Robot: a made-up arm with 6 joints. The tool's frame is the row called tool.
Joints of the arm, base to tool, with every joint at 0 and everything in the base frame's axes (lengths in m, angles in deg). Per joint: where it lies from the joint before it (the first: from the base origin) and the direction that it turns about. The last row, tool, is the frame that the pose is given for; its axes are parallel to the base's.
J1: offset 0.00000 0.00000 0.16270 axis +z
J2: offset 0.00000 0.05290 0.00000 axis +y
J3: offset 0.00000 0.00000 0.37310 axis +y
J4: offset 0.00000 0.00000 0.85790 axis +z
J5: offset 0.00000 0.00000 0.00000 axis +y
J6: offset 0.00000 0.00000 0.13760 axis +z
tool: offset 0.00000 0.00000 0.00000
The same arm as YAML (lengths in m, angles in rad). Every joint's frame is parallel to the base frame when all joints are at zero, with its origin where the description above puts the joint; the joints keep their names.
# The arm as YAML. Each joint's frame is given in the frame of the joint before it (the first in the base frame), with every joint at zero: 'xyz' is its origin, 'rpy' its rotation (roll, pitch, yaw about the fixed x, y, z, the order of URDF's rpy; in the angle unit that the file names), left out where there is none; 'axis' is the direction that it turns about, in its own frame. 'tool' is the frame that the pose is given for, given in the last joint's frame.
units:
  length: m
  angle: rad
joints:
  - name: J1
    type: revolute
    origin:
      xyz: [0.0, 0.0, 0.1627]
    axis: [0.0, 0.0, 1.0]
  - name: J2
    type: revolute
    origin:
      xyz: [0.0, 0.0529, 0.0]
    axis: [0.0, 1.0, 0.0]
  - name: J3
    type: revolute
    origin:
      xyz: [0.0, 0.0, 0.3731]
    axis: [0.0, 1.0, 0.0]
  - name: J4
    type: revolute
    origin:
      xyz: [0.0, 0.0, 0.8579]
    axis: [0.0, 0.0, 1.0]
  - name: J5
    type: revolute
    origin:
      xyz: [0.0, 0.0, 0.0]
    axis: [0.0, 1.0, 0.0]
  - name: J6
    type: revolute
    origin:
      xyz: [0.0, 0.0, 0.1376]
    axis: [0.0, 0.0, 1.0]
tool:
  origin:
    xyz: [0.0, 0.0, 0.0]

